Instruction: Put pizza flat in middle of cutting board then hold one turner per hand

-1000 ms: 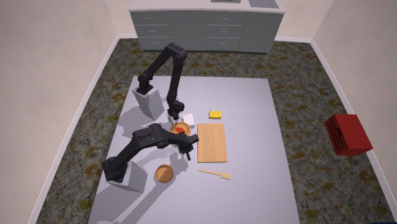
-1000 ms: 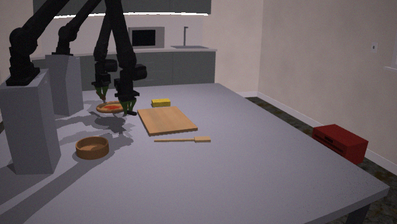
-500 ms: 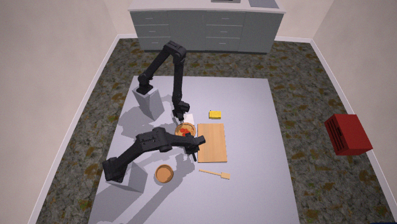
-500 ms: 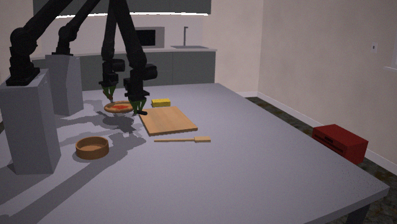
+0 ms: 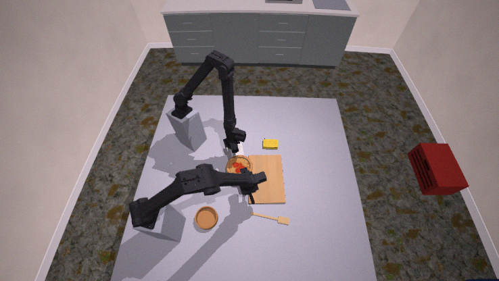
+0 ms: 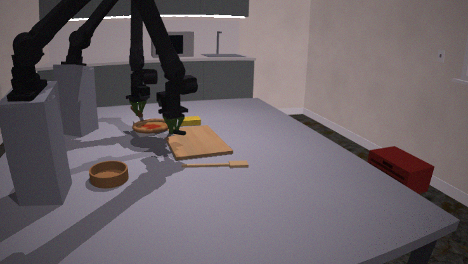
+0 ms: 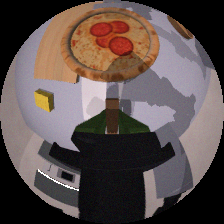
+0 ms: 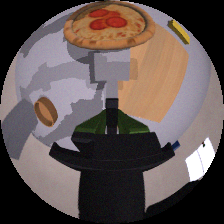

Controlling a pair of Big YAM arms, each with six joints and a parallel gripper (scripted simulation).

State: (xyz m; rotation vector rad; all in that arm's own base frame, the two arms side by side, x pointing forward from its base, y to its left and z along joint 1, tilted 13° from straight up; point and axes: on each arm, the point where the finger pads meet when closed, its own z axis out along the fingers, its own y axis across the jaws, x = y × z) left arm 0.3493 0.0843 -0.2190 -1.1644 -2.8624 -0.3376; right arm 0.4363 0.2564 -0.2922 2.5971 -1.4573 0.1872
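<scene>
My right gripper is now 170 mm short of the wooden spatula, 130 mm to the left of it and 100 mm above it. The rest, counted from my right hand: black-handled turner (10 mm to the left, 10 mm below); pizza (80 mm behind, 180 mm to the left, 30 mm below); wooden cutting board (100 mm ahead, 140 mm to the left, 100 mm below).
</scene>
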